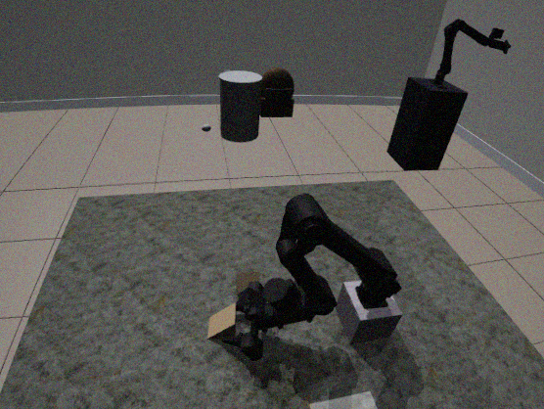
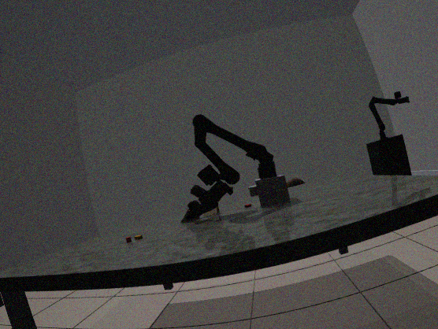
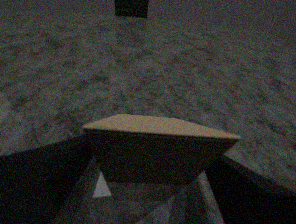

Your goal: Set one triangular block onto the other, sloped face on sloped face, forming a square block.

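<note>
Right now the tan triangular block is 1 cm behind my gripper tip. From my gripper tip the other things lie so: red cube (14 cm ahead, 33 cm to the left); then yellow cube (12 cm ahead, 29 cm to the left, 1 cm below).
</note>
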